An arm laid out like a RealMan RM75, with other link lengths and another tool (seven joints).
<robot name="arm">
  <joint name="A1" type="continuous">
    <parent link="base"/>
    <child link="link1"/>
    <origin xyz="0 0 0.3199" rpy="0 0 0"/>
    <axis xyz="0 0 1"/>
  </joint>
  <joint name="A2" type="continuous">
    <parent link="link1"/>
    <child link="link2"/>
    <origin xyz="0 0 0" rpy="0 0 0"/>
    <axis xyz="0 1 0"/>
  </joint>
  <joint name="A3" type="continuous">
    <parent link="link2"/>
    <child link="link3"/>
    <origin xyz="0 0 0.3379" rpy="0 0 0"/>
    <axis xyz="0 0 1"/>
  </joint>
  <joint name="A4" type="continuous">
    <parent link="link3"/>
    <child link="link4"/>
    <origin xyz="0 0 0" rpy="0 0 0"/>
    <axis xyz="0 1 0"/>
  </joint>
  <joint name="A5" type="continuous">
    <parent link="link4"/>
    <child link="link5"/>
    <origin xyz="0 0 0.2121" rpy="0 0 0"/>
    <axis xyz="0 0 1"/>
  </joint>
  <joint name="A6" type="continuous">
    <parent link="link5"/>
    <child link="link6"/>
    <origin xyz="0 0 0" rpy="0 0 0"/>
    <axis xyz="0 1 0"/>
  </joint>
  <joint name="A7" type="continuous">
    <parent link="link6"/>
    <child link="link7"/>
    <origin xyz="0 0 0.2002" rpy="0 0 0"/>
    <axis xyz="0 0 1"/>
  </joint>
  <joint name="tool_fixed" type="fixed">
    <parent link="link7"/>
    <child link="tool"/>
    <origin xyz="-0.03 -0.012 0.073" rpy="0.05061 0 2.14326"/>
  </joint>
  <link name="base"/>
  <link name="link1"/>
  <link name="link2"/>
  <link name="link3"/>
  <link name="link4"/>
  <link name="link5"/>
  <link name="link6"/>
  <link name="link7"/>
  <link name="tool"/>
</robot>
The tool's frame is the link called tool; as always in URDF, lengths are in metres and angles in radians. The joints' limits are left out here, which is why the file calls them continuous.
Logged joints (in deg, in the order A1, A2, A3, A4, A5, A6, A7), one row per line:
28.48 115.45 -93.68 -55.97 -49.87 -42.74 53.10
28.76 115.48 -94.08 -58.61 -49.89 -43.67 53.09
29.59 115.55 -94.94 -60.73 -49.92 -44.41 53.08
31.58 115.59 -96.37 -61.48 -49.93 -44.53 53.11
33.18 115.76 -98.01 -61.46 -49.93 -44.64 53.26
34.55 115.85 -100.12 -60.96 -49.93 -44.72 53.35
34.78 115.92 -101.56 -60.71 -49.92 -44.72 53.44
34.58 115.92 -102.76 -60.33 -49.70 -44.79 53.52
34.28 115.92 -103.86 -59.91 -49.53 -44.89 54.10
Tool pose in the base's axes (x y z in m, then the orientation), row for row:
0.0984 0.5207 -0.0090 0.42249 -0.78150 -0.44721 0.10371
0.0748 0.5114 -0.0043 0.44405 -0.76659 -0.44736 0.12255
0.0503 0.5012 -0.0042 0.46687 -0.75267 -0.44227 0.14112
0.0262 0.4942 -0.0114 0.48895 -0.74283 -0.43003 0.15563
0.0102 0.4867 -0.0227 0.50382 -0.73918 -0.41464 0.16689
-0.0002 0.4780 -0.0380 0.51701 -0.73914 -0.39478 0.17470
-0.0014 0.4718 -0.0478 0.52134 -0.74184 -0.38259 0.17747
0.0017 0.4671 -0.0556 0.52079 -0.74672 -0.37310 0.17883
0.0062 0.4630 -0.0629 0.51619 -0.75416 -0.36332 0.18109
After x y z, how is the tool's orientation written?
As a quaternion, x y z w.
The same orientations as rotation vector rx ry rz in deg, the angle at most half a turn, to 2 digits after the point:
71.40 -132.08 -75.58
74.24 -128.16 -74.79
77.23 -124.51 -73.16
80.23 -121.89 -70.56
82.16 -120.54 -67.62
83.95 -120.02 -64.10
84.52 -120.27 -62.03
84.37 -120.98 -60.45
83.52 -122.03 -58.79

